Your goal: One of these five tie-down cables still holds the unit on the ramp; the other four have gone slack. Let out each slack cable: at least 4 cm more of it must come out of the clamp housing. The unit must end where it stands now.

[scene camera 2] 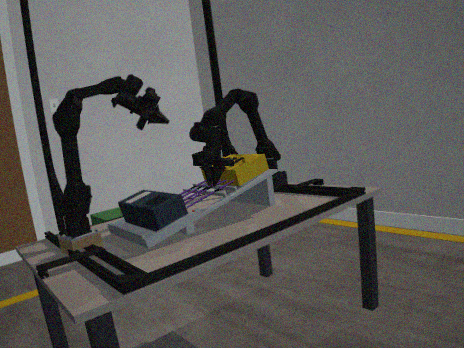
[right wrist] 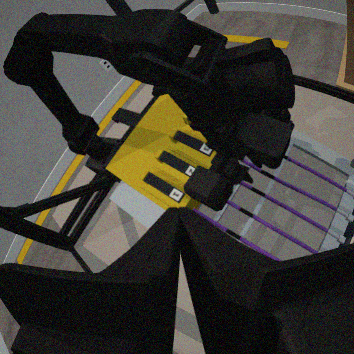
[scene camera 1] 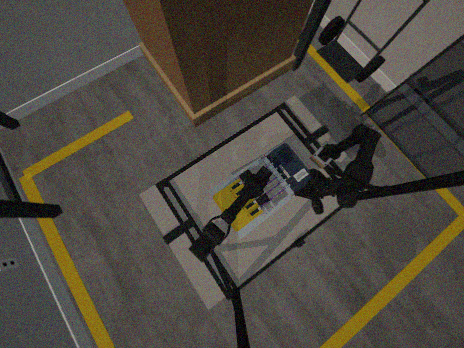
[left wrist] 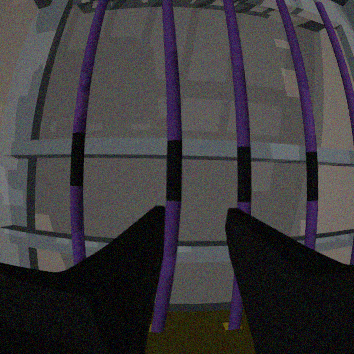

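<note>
The yellow clamp housing (scene camera 2: 250, 169) (right wrist: 135, 145) sits at the high end of the pale ramp (scene camera 2: 125, 232); the dark blue unit (scene camera 1: 287, 159) (scene camera 2: 152, 209) rests at the low end. Five purple cables run between them; in the left wrist view four show black bands. My left gripper (left wrist: 195, 216) (scene camera 2: 213, 184) is open over the cables near the housing. The second cable from the left (left wrist: 172, 95) passes between its fingers, close to the left-hand fingertip, ungripped. The third cable (left wrist: 240, 105) runs partly behind the right-hand finger. My right gripper (right wrist: 177, 216) (scene camera 2: 167, 121) is shut and empty, raised above the ramp. Slackness is hard to judge.
A black frame (scene camera 2: 240, 239) borders the table. Pale crossbars (left wrist: 210, 151) lie below the cables. A green object (scene camera 2: 106, 216) is behind the unit in scene camera 2. My left arm covers part of the housing and cables in the right wrist view.
</note>
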